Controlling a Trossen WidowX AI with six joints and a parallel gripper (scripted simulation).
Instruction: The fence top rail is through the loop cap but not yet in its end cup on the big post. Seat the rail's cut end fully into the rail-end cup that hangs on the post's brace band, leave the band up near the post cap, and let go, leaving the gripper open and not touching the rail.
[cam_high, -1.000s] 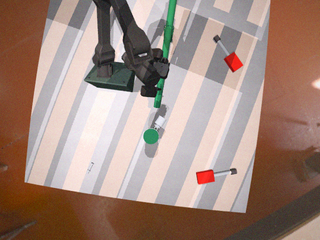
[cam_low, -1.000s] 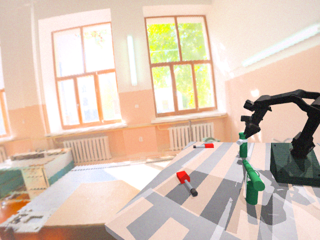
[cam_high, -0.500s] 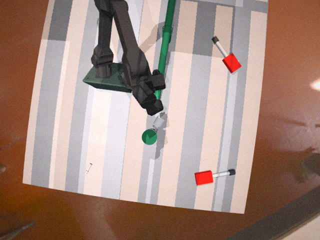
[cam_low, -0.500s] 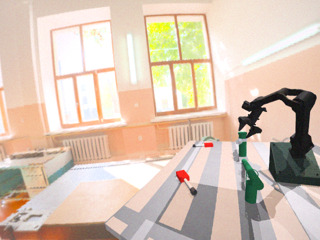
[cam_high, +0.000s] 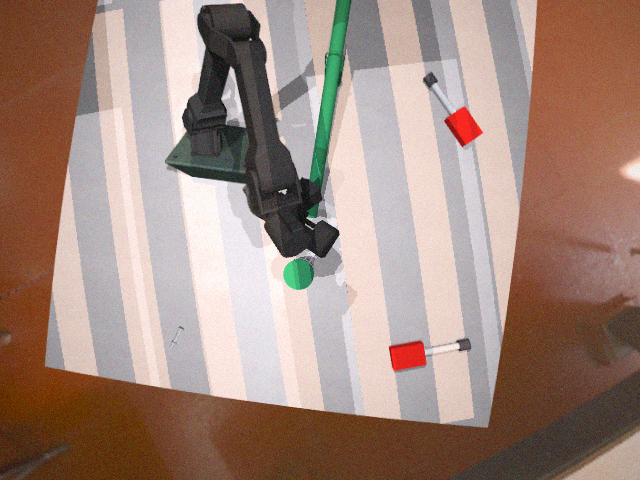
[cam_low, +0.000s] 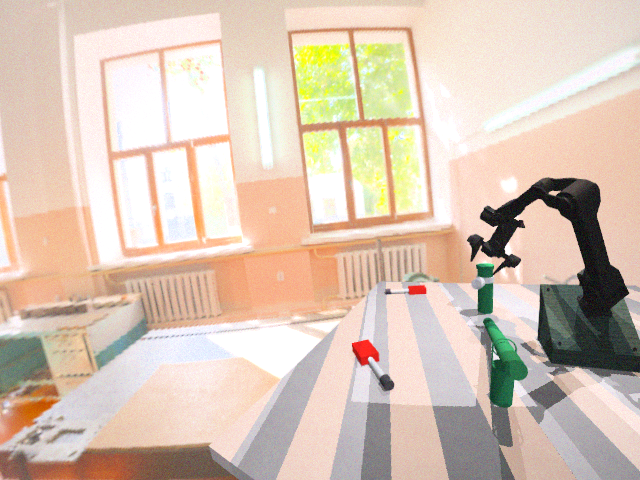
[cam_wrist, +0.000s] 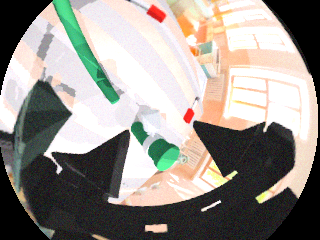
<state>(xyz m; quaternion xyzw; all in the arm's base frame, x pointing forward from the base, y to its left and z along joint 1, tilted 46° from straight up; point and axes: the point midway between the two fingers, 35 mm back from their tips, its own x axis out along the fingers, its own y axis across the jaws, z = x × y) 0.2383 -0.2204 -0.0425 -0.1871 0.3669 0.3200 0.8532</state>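
Right now my gripper tip is 30 mm to the left of the rail-end cup and 70 mm above it. Also, from my gripper tip: green line post (30 mm ahead, 440 mm to the left, 110 mm below); then metal piece (370 mm behind, 290 mm to the right, 210 mm below).
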